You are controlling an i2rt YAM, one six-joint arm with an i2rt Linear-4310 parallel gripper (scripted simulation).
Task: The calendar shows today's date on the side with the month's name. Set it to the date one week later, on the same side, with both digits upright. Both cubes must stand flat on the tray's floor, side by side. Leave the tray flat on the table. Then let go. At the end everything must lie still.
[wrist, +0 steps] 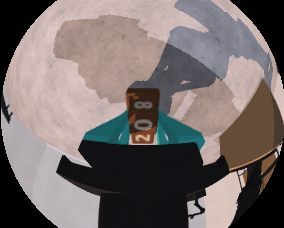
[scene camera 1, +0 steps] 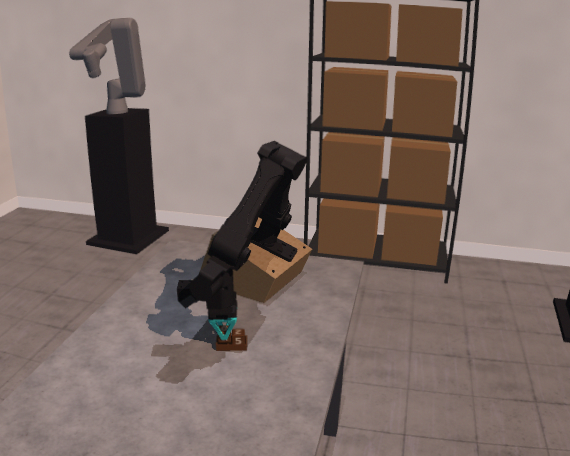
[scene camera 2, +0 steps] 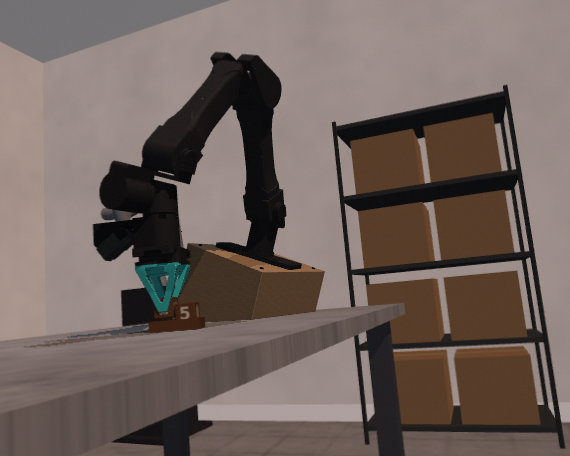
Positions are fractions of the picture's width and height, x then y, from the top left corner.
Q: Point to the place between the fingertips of the gripper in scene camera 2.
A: At 0.29,0.68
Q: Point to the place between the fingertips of the gripper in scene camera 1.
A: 0.39,0.74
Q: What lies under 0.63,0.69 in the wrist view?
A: The gripper.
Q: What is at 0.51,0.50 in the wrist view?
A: A digit cube.
